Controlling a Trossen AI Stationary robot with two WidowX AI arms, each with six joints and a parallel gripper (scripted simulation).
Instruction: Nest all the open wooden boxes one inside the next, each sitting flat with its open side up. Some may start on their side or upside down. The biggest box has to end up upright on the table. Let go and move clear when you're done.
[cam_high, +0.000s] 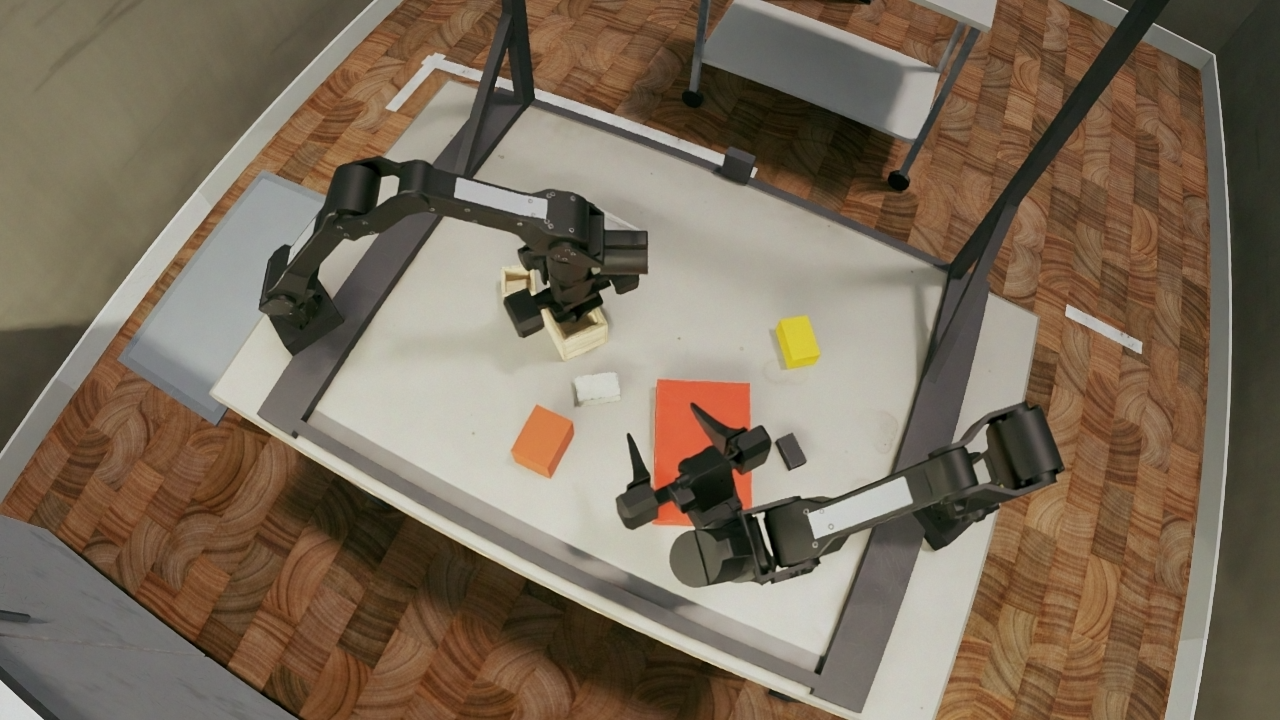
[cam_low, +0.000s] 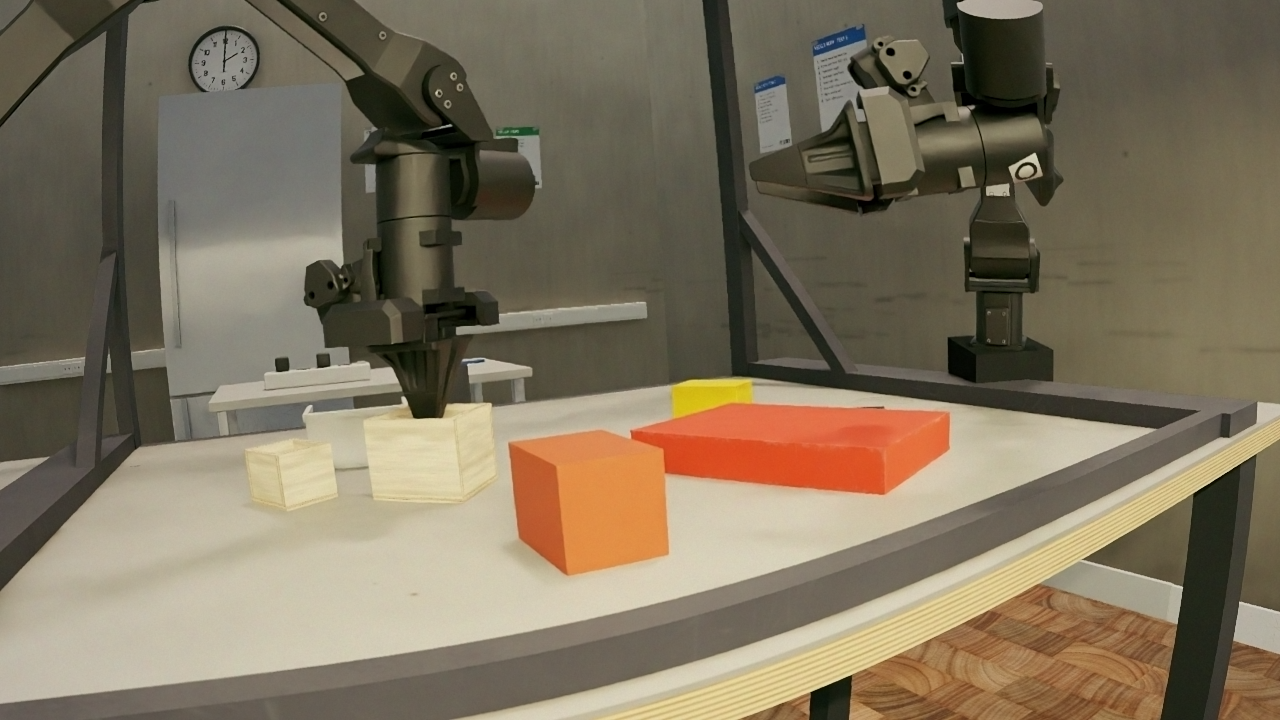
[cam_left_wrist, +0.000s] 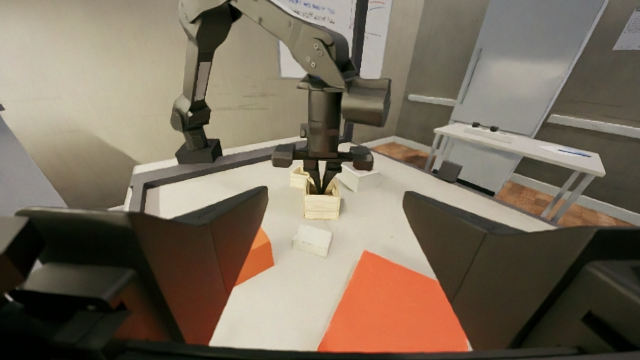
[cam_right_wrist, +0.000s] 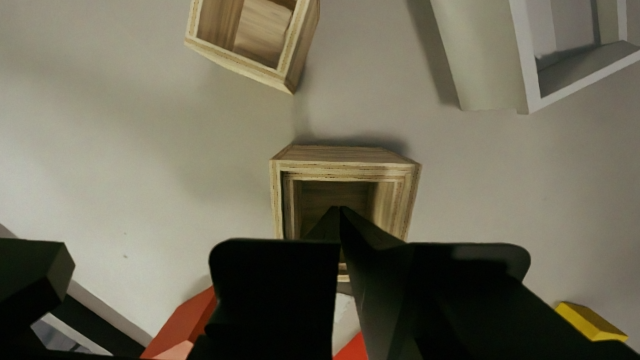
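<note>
Now: the medium wooden box 6 cm below my right hand. Round my right hand: small wooden box 4 cm behind, 11 cm to the right, 6 cm below; white tray 17 cm behind, 1 cm to the right, 5 cm below; largest wooden box 6 cm below.
</note>
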